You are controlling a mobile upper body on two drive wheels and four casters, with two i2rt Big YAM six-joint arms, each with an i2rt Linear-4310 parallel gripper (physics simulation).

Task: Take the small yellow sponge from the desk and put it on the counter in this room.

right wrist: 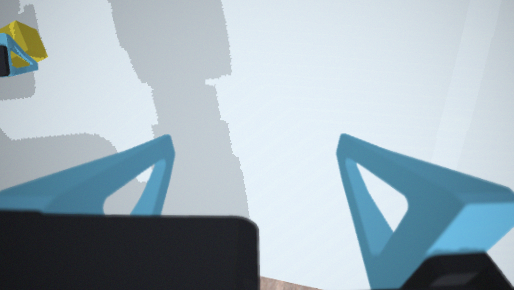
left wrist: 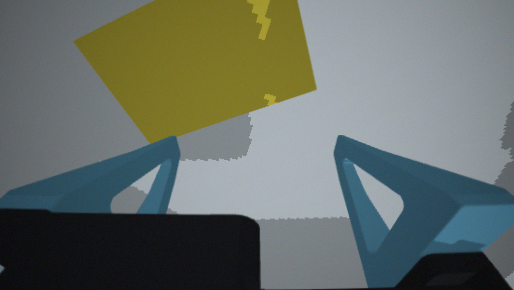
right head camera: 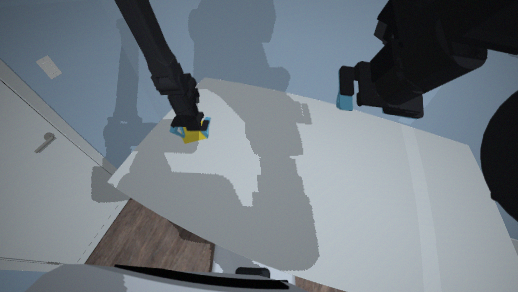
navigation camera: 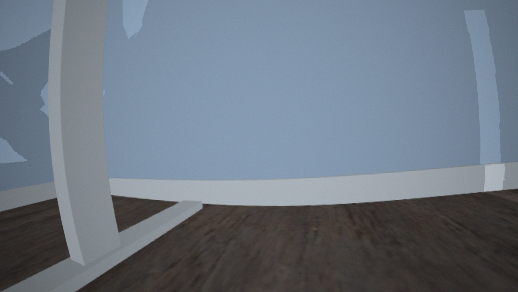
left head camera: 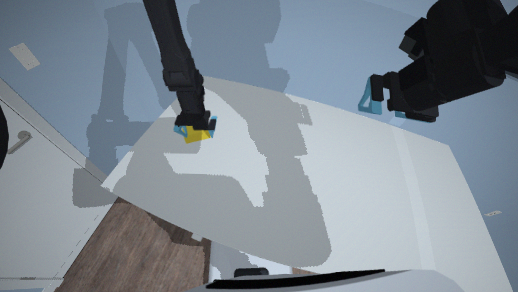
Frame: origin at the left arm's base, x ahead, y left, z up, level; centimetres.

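Seen in the pictures: left gripper, fingertip midpoint: (right wrist: 14, 69) (left wrist: 256, 144) (right head camera: 195, 137) (left head camera: 199, 136); right gripper, fingertip midpoint: (right wrist: 255, 143) (right head camera: 360, 107) (left head camera: 377, 110).
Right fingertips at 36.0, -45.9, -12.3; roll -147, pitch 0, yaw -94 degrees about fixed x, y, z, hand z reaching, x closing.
Offsets run from my right fingertips to a thing's middle, as dx, dy, dz. "spot": to the spot under its first point. Level surfaces: height alone.
The small yellow sponge {+21.0, +47.3, -31.4} (left head camera: 198, 136) (right head camera: 195, 136) (left wrist: 200, 70) (right wrist: 32, 42) is on the white desk {dz -33.6} (left head camera: 370, 200) (right head camera: 365, 200) (left wrist: 425, 65) (right wrist: 300, 90). My left gripper (left head camera: 198, 134) (right head camera: 195, 134) (left wrist: 256, 144) is open over the desk, close to the sponge. In the left wrist view the sponge shows beyond the fingertips, mostly towards the left finger, and its lower corner meets that fingertip in the picture; contact cannot be told. The head views hide part of it behind the gripper. My right gripper (left head camera: 392, 114) (right head camera: 377, 112) (right wrist: 255, 143) is open and empty, above the desk. No counter is identifiable.
A white door (left head camera: 40, 200) (right head camera: 50, 185) with a handle stands at the left in the head views. A blue wall (left head camera: 325, 45) (navigation camera: 300, 90) rises beyond the desk. The navigation camera shows a white desk leg {spot: +26.9, +52.5, -101.5} (navigation camera: 82, 125) with a foot bar on the wooden floor {dz -128.6} (navigation camera: 300, 250).
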